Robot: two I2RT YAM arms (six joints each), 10 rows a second.
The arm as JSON. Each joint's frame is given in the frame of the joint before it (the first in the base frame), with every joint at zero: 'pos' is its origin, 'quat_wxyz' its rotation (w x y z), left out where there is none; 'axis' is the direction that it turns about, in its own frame. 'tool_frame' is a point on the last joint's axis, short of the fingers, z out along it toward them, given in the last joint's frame.
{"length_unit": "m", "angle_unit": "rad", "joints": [
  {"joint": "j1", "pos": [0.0, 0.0, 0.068], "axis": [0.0, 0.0, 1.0]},
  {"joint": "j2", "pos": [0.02, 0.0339, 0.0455], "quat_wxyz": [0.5, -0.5, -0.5, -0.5], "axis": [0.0, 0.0, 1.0]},
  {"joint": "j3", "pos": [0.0, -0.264, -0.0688], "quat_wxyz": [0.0, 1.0, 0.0, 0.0], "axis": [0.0, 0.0, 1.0]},
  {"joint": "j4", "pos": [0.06, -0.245, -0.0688], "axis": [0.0, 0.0, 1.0]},
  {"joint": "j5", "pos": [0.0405, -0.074, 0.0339], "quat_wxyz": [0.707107, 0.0, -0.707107, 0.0], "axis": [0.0, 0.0, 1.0]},
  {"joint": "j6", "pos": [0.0, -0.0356, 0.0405], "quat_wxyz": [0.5, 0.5, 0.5, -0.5], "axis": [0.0, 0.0, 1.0]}
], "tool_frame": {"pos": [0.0, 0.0, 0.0], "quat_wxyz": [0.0, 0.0, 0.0, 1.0]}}
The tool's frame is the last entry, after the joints.
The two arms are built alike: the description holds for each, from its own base.
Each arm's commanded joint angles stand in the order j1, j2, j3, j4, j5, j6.
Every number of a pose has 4 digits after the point. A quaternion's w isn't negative.
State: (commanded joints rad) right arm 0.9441 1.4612 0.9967 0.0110 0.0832 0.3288; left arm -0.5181 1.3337 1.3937 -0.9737 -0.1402 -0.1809
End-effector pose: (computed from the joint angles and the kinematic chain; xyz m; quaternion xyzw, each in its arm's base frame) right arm 0.1991 0.2700 0.2718 -0.2356 0.8141 0.2864 0.4469; left arm 0.2333 -0.1273 0.3582 0.1362 0.9346 -0.0479 0.3251
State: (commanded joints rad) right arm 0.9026 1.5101 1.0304 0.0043 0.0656 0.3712; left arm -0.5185 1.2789 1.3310 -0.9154 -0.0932 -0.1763
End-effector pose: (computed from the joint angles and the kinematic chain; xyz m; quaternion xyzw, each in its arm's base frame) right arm 0.2165 0.2705 0.2670 -0.2076 0.8278 0.2870 0.4351; left arm 0.2246 -0.1243 0.3558 0.1436 0.9261 -0.0767 0.3402
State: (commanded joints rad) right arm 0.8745 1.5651 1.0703 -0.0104 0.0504 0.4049; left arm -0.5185 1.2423 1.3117 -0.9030 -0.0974 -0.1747
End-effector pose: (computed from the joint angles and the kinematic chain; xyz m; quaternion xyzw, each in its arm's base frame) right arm 0.2313 0.2739 0.2609 -0.1879 0.8405 0.2857 0.4203; left arm 0.2177 -0.1202 0.3592 0.1421 0.9210 -0.0795 0.3539
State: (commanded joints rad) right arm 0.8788 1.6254 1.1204 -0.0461 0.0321 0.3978; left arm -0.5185 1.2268 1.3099 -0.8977 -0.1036 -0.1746
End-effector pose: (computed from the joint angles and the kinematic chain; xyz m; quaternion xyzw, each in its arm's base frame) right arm 0.2377 0.2851 0.2537 -0.2003 0.8495 0.2795 0.4002; left arm 0.2148 -0.1183 0.3626 0.1400 0.9177 -0.0800 0.3631
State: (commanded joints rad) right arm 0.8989 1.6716 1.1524 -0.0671 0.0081 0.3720; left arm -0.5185 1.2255 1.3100 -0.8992 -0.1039 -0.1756
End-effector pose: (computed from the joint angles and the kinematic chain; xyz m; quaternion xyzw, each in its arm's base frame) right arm 0.2370 0.2975 0.2460 -0.2276 0.8514 0.2776 0.3825; left arm 0.2144 -0.1181 0.3628 0.1395 0.9178 -0.0800 0.3630
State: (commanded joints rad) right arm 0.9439 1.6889 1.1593 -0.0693 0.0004 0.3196; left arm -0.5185 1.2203 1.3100 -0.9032 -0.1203 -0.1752
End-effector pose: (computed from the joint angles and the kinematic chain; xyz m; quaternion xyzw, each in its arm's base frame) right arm 0.2249 0.3105 0.2419 -0.2715 0.8415 0.2757 0.3770; left arm 0.2133 -0.1168 0.3637 0.1365 0.9177 -0.0729 0.3660
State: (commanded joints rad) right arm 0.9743 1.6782 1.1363 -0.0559 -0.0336 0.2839; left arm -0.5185 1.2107 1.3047 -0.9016 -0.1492 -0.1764
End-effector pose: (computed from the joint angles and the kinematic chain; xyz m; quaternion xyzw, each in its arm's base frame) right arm 0.2123 0.3148 0.2393 -0.3065 0.8291 0.2871 0.3692; left arm 0.2117 -0.1147 0.3644 0.1302 0.9167 -0.0614 0.3727
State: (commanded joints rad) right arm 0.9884 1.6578 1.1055 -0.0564 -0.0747 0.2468; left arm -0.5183 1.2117 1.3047 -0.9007 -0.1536 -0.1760
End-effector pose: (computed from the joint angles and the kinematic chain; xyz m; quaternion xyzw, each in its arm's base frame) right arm 0.2028 0.3128 0.2364 -0.3371 0.8194 0.2947 0.3578; left arm 0.2121 -0.1147 0.3642 0.1295 0.9167 -0.0594 0.3733
